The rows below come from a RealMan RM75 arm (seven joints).
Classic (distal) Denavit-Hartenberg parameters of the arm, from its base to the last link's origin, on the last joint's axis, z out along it. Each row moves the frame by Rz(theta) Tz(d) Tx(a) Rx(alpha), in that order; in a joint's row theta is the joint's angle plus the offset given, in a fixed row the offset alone. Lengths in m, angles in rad.
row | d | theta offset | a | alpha
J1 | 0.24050 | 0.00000 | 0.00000 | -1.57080
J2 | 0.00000 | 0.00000 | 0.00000 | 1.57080
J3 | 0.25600 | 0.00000 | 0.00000 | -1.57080
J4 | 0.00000 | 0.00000 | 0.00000 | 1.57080
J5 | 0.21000 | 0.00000 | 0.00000 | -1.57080
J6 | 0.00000 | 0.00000 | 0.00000 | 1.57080
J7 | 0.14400 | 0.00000 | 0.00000 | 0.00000
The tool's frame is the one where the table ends.
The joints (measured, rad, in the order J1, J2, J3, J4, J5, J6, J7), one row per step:
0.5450, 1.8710, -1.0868, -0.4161, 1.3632, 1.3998, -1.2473
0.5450, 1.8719, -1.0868, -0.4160, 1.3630, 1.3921, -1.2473
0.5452, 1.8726, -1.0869, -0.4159, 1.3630, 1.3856, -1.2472
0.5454, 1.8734, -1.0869, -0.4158, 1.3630, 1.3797, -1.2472
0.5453, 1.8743, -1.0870, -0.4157, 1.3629, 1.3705, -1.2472
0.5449, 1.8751, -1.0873, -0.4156, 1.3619, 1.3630, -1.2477
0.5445, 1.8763, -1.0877, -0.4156, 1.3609, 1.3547, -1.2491
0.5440, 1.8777, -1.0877, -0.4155, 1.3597, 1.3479, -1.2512
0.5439, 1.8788, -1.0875, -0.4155, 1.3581, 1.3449, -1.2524
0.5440, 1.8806, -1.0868, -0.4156, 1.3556, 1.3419, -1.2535
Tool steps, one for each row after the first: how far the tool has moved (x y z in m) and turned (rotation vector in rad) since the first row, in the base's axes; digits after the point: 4 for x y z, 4 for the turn. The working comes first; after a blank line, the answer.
Tool pose at each row, in the base's axes (x y z in m, rotation vector in rad; the steps are taken from these numbers as rounded here):
0.3062, 0.3316, 0.0107, -2.5828, 1.4581, 0.4916
0.3068, 0.3323, 0.0104, -2.5762, 1.4571, 0.4888
0.3072, 0.3330, 0.0101, -2.5707, 1.4561, 0.4866
0.3076, 0.3335, 0.0098, -2.5658, 1.4551, 0.4848
0.3083, 0.3344, 0.0095, -2.5578, 1.4539, 0.4814
0.3091, 0.3348, 0.0092, -2.5519, 1.4526, 0.4771
0.3099, 0.3353, 0.0087, -2.5462, 1.4500, 0.4725
0.3106, 0.3356, 0.0081, -2.5420, 1.4472, 0.4687
0.3109, 0.3356, 0.0076, -2.5410, 1.4456, 0.4661
0.3110, 0.3356, 0.0069, -2.5405, 1.4443, 0.4634

0.0006, 0.0007, -0.0003, 0.0049, -0.0040, -0.0027
0.0010, 0.0014, -0.0006, 0.0091, -0.0073, -0.0049
0.0014, 0.0019, -0.0009, 0.0130, -0.0101, -0.0068
0.0021, 0.0028, -0.0012, 0.0189, -0.0150, -0.0101
0.0029, 0.0032, -0.0015, 0.0232, -0.0198, -0.0124
0.0037, 0.0037, -0.0020, 0.0279, -0.0252, -0.0141
0.0044, 0.0040, -0.0026, 0.0317, -0.0296, -0.0149
0.0047, 0.0040, -0.0031, 0.0327, -0.0320, -0.0148
0.0048, 0.0040, -0.0038, 0.0333, -0.0343, -0.0145

